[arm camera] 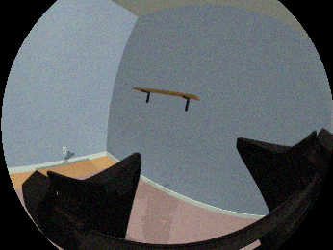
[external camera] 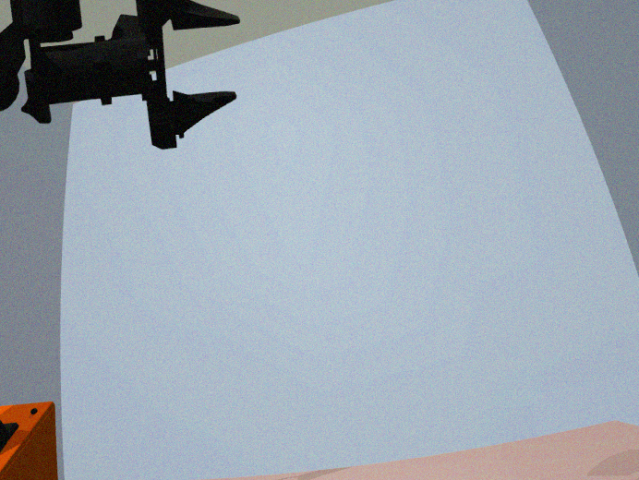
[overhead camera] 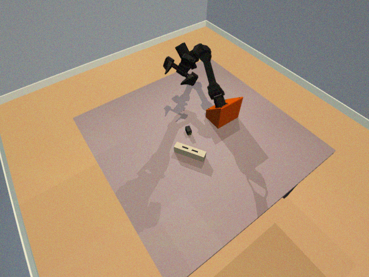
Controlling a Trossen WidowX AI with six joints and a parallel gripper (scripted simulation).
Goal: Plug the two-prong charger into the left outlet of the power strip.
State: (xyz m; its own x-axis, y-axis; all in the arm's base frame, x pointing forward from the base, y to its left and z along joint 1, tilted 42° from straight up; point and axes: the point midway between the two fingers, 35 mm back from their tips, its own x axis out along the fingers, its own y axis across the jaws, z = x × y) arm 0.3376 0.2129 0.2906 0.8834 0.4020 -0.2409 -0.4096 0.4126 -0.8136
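Right now my gripper tip is 50 cm above the black two-prong charger, 11 cm past it and 1 cm to the left of it.
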